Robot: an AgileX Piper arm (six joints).
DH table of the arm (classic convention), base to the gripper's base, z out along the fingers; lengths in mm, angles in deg. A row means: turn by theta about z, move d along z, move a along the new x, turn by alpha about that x. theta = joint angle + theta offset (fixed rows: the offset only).
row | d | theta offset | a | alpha
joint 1 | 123 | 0 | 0 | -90
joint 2 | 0 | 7.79 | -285.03 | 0
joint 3 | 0 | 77.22 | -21.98 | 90
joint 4 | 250.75 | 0 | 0 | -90
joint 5 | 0 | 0 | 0 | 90
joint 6 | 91 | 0 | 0 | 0
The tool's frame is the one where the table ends.
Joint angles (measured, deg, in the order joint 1, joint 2, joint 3, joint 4, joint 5, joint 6), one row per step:
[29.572, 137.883, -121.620, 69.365, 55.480, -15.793]
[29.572, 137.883, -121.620, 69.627, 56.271, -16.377]
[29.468, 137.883, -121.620, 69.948, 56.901, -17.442]
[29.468, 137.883, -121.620, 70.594, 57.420, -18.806]
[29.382, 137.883, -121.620, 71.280, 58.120, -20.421]
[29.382, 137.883, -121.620, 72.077, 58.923, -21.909]
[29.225, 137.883, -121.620, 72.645, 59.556, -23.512]
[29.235, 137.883, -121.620, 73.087, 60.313, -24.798]
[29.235, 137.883, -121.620, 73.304, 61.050, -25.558]
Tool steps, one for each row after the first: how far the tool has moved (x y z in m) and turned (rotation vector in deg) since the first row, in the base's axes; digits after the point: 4 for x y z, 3 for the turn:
[-0.0013, 0.0002, 0.0003, 0.186, -0.097, 0.905]
[-0.0017, -0.0004, 0.0006, 0.412, -0.676, 1.735]
[-0.0025, 0.0000, 0.0014, 0.919, -1.428, 2.612]
[-0.0031, -0.0003, 0.0023, 1.472, -2.336, 3.647]
[-0.0044, 0.0001, 0.0033, 2.155, -3.052, 4.777]
[-0.0045, -0.0008, 0.0040, 2.644, -4.057, 5.675]
[-0.0058, -0.0005, 0.0046, 3.063, -4.783, 6.758]
[-0.0069, -0.0005, 0.0049, 3.306, -5.128, 7.668]

